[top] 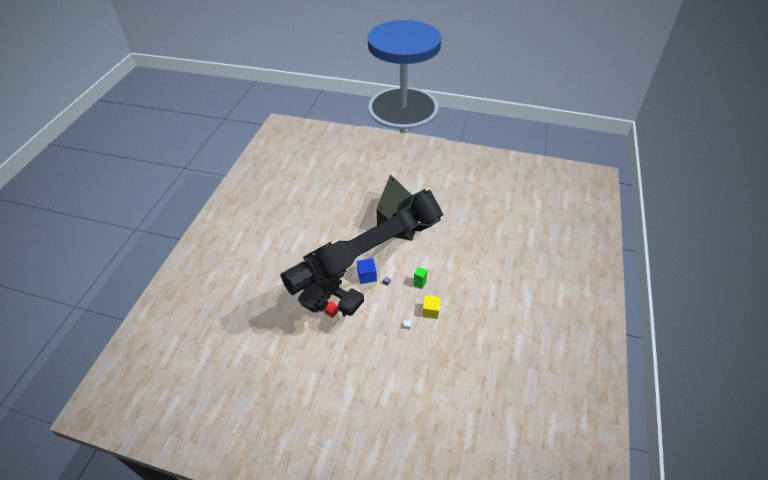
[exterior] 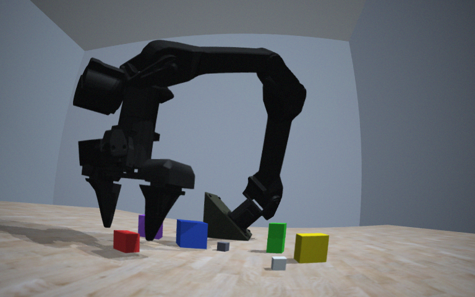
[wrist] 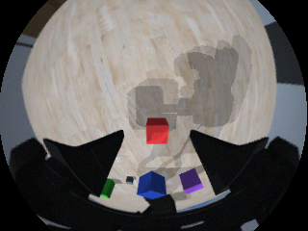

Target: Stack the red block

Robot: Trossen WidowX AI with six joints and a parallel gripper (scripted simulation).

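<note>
The red block lies 10 mm below my gripper tip. Also, from my gripper tip: blue block (130 mm behind, 70 mm to the left); purple block (180 mm behind, 20 mm to the right); small dark cube (130 mm to the left, 120 mm behind, 20 mm below).
</note>
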